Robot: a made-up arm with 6 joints. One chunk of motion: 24 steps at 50 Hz.
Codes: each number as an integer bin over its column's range. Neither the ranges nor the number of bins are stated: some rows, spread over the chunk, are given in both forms.
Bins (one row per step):
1: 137 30 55 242 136 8
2: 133 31 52 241 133 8
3: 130 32 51 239 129 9
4: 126 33 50 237 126 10
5: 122 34 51 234 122 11
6: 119 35 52 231 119 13
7: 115 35 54 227 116 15
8: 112 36 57 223 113 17
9: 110 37 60 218 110 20
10: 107 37 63 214 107 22
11: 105 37 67 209 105 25
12: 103 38 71 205 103 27
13: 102 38 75 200 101 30
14: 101 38 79 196 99 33
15: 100 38 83 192 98 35
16: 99 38 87 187 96 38
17: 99 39 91 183 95 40
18: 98 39 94 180 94 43
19: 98 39 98 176 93 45
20: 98 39 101 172 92 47
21: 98 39 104 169 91 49
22: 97 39 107 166 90 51
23: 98 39 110 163 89 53
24: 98 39 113 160 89 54
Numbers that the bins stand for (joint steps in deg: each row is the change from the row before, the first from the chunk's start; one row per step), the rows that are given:
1: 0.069 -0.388 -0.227 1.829 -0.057 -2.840
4: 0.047 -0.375 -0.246 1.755 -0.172 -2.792
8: 0.018 -0.363 -0.220 1.549 -0.323 -2.626
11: 0.004 -0.359 -0.183 1.344 -0.415 -2.436
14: -0.004 -0.355 -0.139 1.152 -0.485 -2.246
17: -0.008 -0.351 -0.095 0.961 -0.531 -2.079
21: -0.010 -0.351 -0.047 0.755 -0.577 -1.866
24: -0.010 -0.351 -0.013 0.623 -0.600 -1.747
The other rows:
2: 0.061 -0.384 -0.238 1.814 -0.091 -2.840
3: 0.055 -0.379 -0.242 1.785 -0.138 -2.816
5: 0.039 -0.371 -0.242 1.711 -0.219 -2.769
6: 0.033 -0.367 -0.238 1.667 -0.253 -2.721
7: 0.025 -0.367 -0.231 1.608 -0.288 -2.674
9: 0.014 -0.359 -0.209 1.476 -0.357 -2.555
10: 0.008 -0.359 -0.198 1.417 -0.392 -2.507
12: 0.000 -0.355 -0.168 1.285 -0.438 -2.388
13: -0.002 -0.355 -0.154 1.211 -0.462 -2.317
15: -0.006 -0.355 -0.124 1.094 -0.496 -2.198
16: -0.008 -0.355 -0.109 1.020 -0.519 -2.127
18: -0.010 -0.351 -0.083 0.917 -0.543 -2.008
19: -0.010 -0.351 -0.069 0.858 -0.554 -1.961
20: -0.010 -0.351 -0.058 0.799 -0.566 -1.913
22: -0.012 -0.351 -0.036 0.711 -0.589 -1.818
23: -0.010 -0.351 -0.025 0.667 -0.600 -1.770

